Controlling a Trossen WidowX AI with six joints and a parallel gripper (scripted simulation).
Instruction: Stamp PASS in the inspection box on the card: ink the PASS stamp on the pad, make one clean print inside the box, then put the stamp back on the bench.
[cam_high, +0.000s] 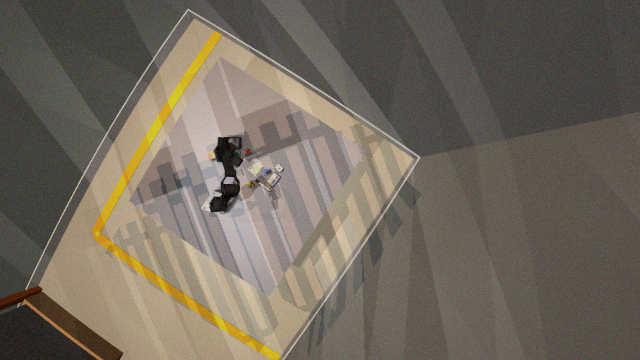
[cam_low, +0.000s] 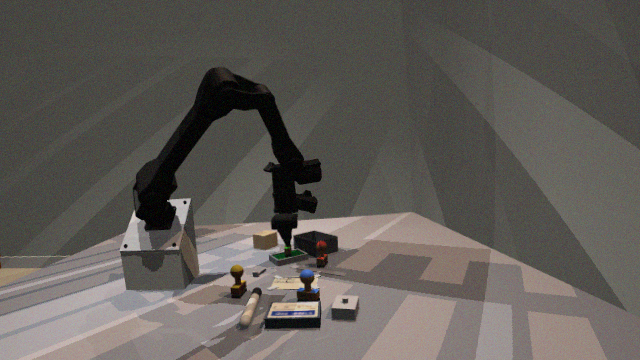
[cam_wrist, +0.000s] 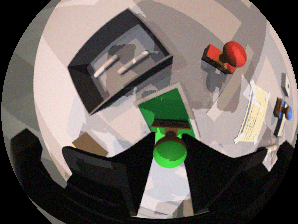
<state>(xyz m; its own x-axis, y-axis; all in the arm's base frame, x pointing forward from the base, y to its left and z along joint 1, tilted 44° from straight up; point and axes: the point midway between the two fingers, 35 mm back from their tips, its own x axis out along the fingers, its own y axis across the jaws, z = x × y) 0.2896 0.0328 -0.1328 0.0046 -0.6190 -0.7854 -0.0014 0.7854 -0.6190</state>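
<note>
Right now the green-knobbed stamp is 10 mm below my gripper tip. Also, from my gripper tip: dark tray: 70 mm ahead, 70 mm to the left, 30 mm below; red-knobbed stamp: 90 mm ahead, 60 mm to the right, 30 mm below; green ink pad: 40 mm below.
</note>
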